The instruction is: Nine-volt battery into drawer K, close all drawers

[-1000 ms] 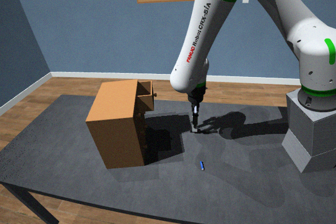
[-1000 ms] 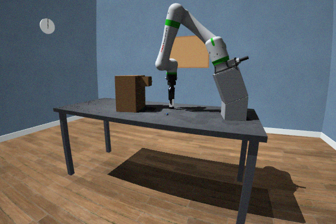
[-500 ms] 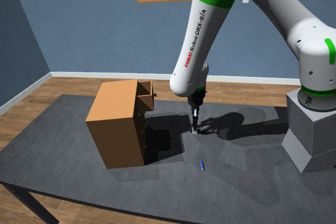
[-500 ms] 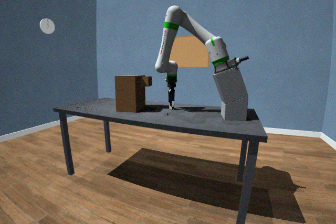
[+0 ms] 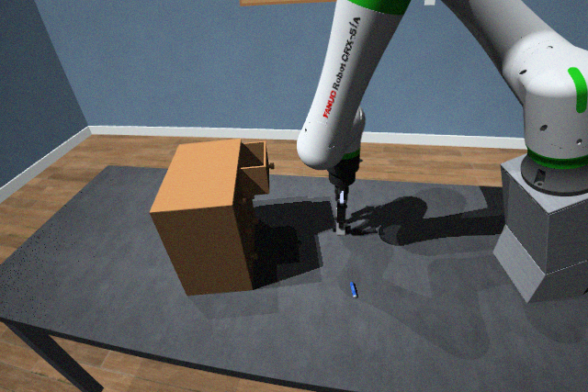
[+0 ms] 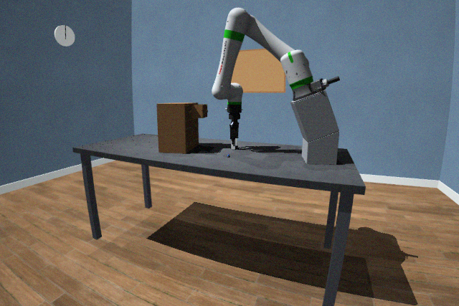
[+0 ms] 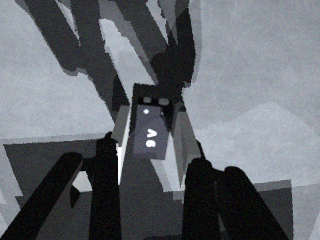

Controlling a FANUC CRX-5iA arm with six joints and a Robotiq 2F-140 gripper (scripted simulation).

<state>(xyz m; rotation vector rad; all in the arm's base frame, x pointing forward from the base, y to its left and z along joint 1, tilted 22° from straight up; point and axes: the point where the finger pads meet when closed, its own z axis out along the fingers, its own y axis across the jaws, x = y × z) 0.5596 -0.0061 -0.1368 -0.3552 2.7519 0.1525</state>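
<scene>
Now: the nine-volt battery 10 mm behind my hand and 20 mm below it. Round my hand: blue cylinder: 100 mm behind, 210 mm to the left, 30 mm below; then drawer marked K: 260 mm ahead, 110 mm to the left, 200 mm above.
</scene>
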